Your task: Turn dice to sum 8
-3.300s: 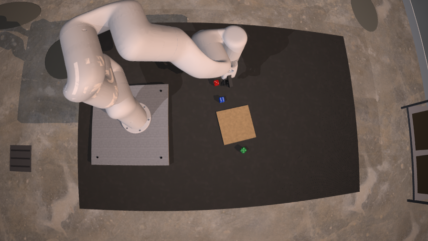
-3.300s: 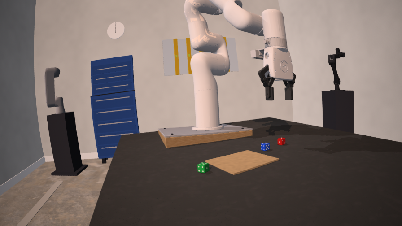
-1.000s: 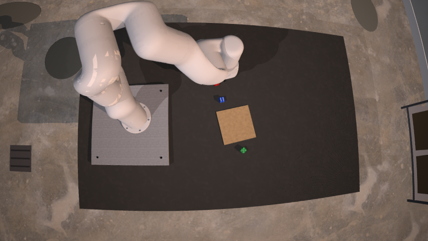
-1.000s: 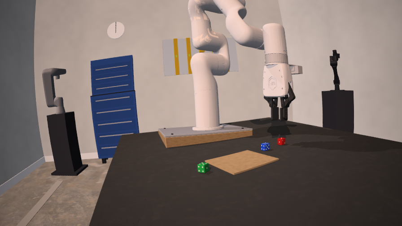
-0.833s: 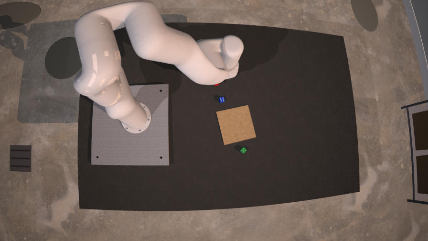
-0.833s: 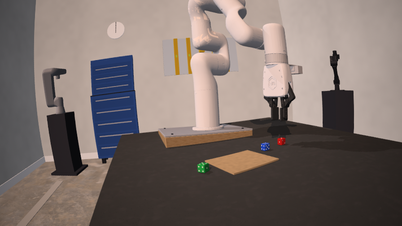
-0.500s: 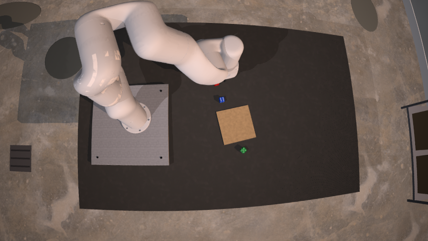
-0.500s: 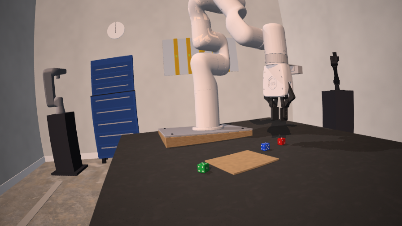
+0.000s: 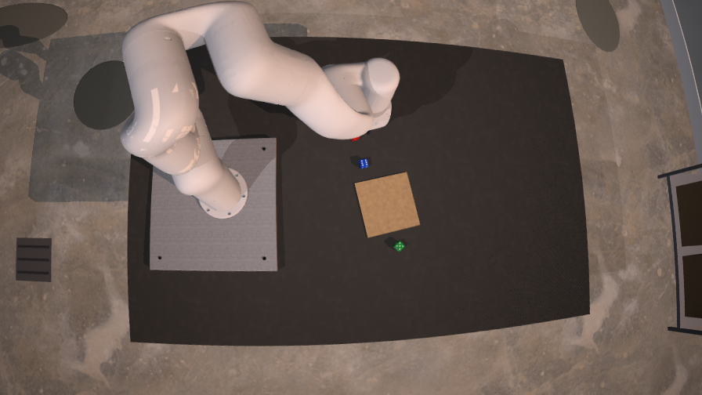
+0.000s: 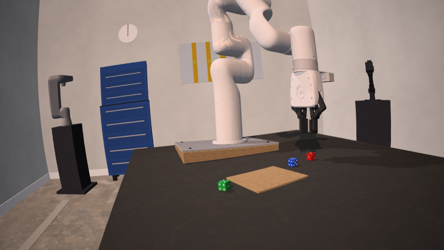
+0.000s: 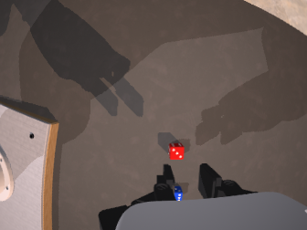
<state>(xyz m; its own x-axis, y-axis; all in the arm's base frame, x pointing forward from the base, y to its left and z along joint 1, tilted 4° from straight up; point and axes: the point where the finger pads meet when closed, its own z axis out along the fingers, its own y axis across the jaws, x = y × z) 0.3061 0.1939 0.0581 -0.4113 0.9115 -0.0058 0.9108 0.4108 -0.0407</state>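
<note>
My hand is 1 cm to the right of the red die and 9 cm above it. From my hand the other things lie so: tan mat: 11 cm ahead, 15 cm to the right, 10 cm below; then green die: 15 cm ahead, 25 cm to the right, 9 cm below; then blue die: 3 cm ahead, 6 cm to the right, 9 cm below.
</note>
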